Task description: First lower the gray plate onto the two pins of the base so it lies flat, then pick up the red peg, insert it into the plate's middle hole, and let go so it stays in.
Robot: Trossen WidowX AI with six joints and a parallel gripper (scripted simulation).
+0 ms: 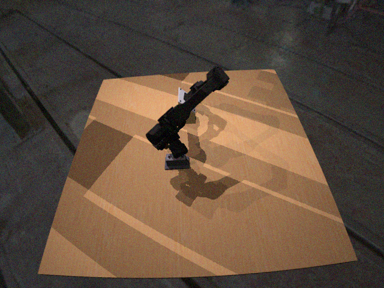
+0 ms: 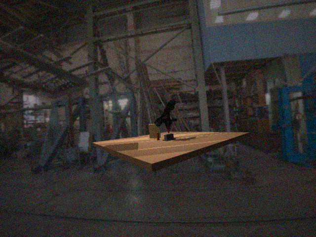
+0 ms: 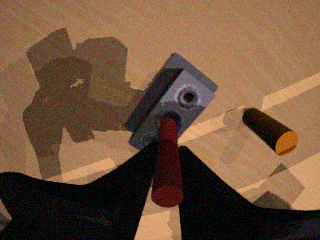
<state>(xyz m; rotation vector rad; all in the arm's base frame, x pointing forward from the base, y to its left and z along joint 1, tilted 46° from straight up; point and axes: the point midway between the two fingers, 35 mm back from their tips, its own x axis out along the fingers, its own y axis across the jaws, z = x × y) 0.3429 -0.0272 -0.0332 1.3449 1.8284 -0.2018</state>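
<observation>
Now: gripper tip 70 mm above the gray plate. The rest, counted from my gripper tip: red peg (right at my gripper tip); base (110 mm below).
</observation>
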